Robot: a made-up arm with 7 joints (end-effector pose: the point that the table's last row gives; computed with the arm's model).
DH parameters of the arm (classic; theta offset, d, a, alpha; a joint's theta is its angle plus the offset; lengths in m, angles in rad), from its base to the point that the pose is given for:
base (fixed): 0 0.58 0.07 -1.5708
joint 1: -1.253 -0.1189 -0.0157 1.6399
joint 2: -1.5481 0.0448 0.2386 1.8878
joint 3: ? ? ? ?
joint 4: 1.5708 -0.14 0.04 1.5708
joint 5: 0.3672 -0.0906 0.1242 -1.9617
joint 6: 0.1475 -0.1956 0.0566 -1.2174
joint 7: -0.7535 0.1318 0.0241 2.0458
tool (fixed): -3.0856 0.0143 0 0
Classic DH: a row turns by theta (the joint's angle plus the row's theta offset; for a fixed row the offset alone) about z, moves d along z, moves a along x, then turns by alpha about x.
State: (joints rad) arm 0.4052 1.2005 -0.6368 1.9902 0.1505 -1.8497 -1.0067
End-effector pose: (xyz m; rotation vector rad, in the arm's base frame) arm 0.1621 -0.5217 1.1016 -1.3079 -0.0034 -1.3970
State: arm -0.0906 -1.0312 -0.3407 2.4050 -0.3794 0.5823 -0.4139
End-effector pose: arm -0.1220 -0.3953 0.0924 -1.5995 0.8274 1.3358
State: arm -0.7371 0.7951 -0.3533 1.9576 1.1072 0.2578 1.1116
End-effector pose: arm -0.3097 -0.4282 0.6038 -2.2594 0.6553 -1.0199
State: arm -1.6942 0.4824 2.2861 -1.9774 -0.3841 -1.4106 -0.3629
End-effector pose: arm 0.1526 -0.3441 0.3336 0.2026 1.1321 0.2832
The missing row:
joint 3: -1.498 0.219 -0.17 1.5708
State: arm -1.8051 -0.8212 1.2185 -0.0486 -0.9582 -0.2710 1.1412
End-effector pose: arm 0.4352 0.1501 0.1393 -0.8875 -0.0332 -2.6404
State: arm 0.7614 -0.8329 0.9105 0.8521 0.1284 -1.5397 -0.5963
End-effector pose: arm -0.3380 0.2408 0.6481 0.1729 -0.8742 2.3782
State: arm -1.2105 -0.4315 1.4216 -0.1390 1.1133 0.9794 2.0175
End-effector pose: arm 0.4090 0.1009 0.2592 -0.6860 -0.6757 -2.4355
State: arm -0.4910 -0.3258 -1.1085 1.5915 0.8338 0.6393 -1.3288
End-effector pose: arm 0.0680 -0.7063 0.2703 -1.3607 2.0371 -0.5899
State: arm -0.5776 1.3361 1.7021 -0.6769 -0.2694 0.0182 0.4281
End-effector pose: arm 0.0013 -0.6767 0.4672 -0.0335 1.0220 1.8038
